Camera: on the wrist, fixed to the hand. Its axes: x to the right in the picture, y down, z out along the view.
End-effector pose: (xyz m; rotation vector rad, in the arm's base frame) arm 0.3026 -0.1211 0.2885 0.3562 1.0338 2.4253
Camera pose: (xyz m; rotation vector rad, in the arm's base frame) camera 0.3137 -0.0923 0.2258 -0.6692 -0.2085 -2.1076
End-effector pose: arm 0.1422 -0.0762 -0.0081 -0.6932 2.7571 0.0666
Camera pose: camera 0.1659 -0.1385 0.0128 1.4628 2.6830 0.7002
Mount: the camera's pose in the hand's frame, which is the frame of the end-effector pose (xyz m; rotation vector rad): 0.0023 -0.0667 -0.0207 -0.2754 0.1312 1.5217
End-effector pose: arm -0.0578 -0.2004 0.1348 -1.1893 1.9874 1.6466
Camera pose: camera -0.0041 -0.2204 0.0948 -0.3246 -1.8274 -1.4636
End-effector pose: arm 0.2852 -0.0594 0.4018 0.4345 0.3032 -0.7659
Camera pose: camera 0.2365 -0.0934 0.3651 0.3316 0.1223 0.7854
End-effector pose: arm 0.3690 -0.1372 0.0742 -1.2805 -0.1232 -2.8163
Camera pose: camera 0.3470 -0.0727 0.0588 -0.6313 0.8605 -1.5420
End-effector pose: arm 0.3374 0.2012 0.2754 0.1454 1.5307 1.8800
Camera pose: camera 0.3548 0.1895 0.2087 -0.9649 -0.8419 -2.2398
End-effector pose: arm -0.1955 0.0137 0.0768 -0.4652 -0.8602 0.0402
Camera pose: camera -0.1888 -0.0536 0.0943 -1.2774 -0.2111 1.2804
